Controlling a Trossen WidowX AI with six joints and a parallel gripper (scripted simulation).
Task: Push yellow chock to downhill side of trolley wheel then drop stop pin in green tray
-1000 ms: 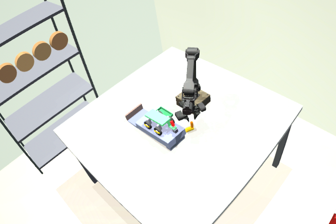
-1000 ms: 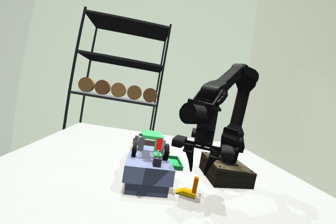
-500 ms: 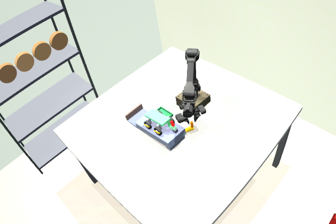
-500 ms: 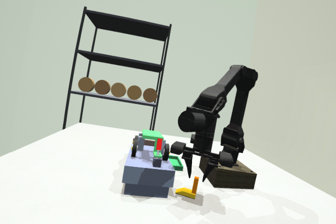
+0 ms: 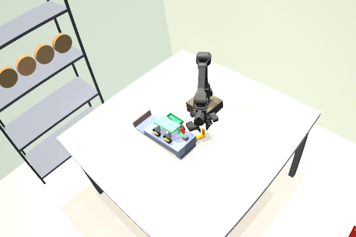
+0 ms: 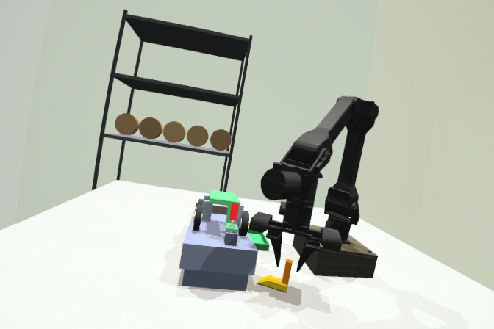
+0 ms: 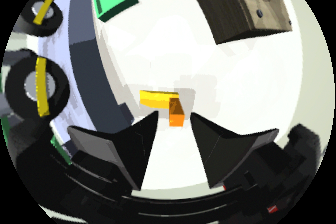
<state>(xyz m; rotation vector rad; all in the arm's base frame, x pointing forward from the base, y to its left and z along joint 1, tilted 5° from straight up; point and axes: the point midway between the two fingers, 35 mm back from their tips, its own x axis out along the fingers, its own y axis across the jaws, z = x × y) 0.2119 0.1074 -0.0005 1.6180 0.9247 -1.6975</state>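
Now: the yellow chock 30 mm below my gripper tip, 20 mm ahead of it and 10 mm to the right of it. The rest, counted from my gripper tip: red-headed stop pin: 120 mm ahead, 80 mm above, 50 mm to the right; then trolley: 160 mm to the right, 120 mm ahead, 70 mm above; then lavender ramp: 170 mm to the right, 120 mm ahead.
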